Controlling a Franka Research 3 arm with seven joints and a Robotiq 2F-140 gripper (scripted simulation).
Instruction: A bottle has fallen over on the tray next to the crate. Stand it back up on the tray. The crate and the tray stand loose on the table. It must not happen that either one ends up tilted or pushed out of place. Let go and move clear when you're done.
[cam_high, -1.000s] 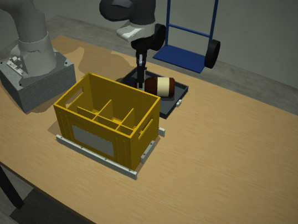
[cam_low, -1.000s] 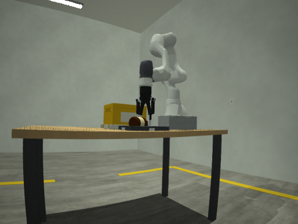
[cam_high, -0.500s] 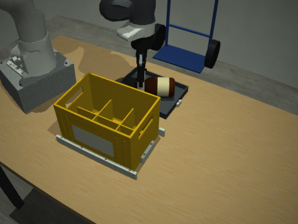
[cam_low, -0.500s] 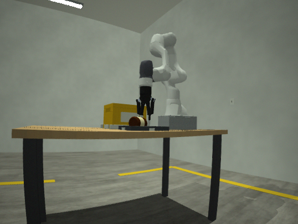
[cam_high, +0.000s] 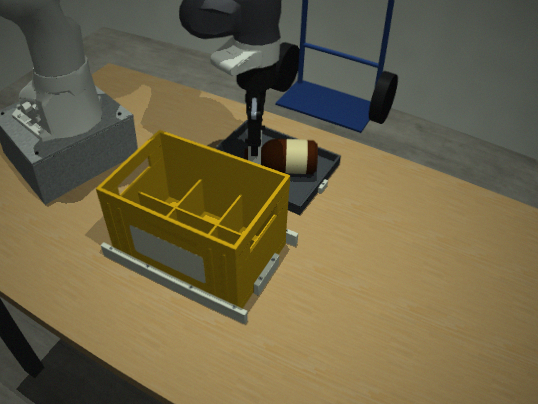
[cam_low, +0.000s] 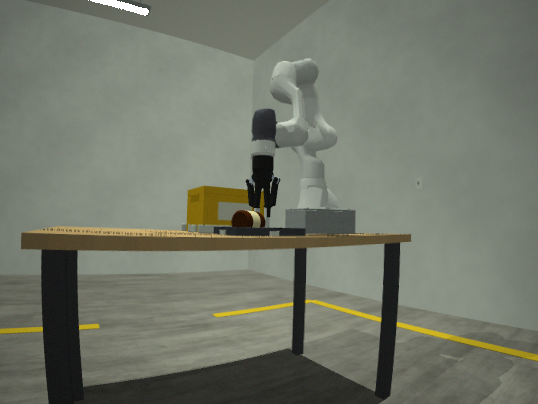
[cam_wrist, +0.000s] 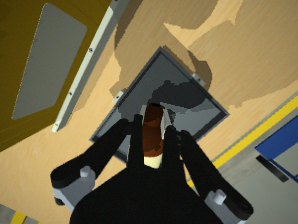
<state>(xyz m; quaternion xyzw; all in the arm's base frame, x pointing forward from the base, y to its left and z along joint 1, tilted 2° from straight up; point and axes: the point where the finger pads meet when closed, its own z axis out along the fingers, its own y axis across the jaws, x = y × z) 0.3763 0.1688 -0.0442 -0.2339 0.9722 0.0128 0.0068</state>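
Now: hand 5 cm short of the bottle, 2 cm to the right of it and 2 cm above it. Also, from my hand: yellow crate 25 cm to the right, 3 cm ahead, 2 cm above; then tray 5 cm below, 3 cm ahead, 2 cm to the left.
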